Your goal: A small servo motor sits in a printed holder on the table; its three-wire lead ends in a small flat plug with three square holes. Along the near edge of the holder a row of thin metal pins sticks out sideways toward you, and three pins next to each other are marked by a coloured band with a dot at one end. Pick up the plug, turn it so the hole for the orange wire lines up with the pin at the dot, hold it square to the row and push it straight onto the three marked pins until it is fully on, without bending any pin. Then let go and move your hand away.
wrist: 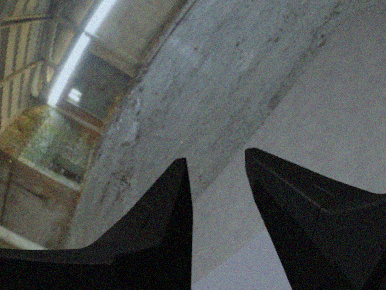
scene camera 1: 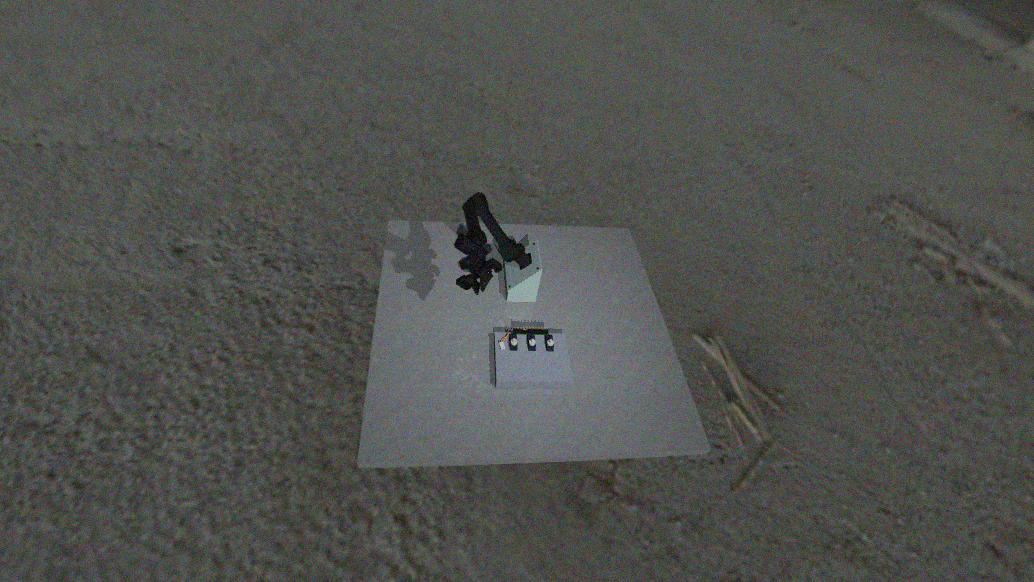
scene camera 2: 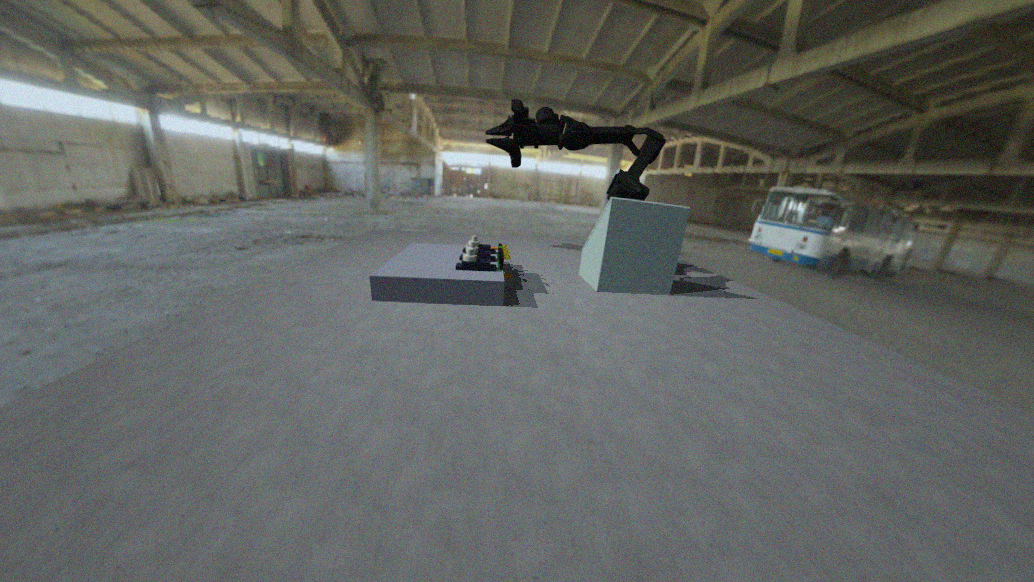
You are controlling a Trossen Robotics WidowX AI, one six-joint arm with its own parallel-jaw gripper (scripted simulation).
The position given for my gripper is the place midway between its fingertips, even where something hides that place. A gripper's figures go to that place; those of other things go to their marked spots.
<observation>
My gripper [scene camera 1: 479, 292]: 179 cm from the lens. A grey printed holder [scene camera 1: 541, 369]: 198 cm from the lens.
</observation>
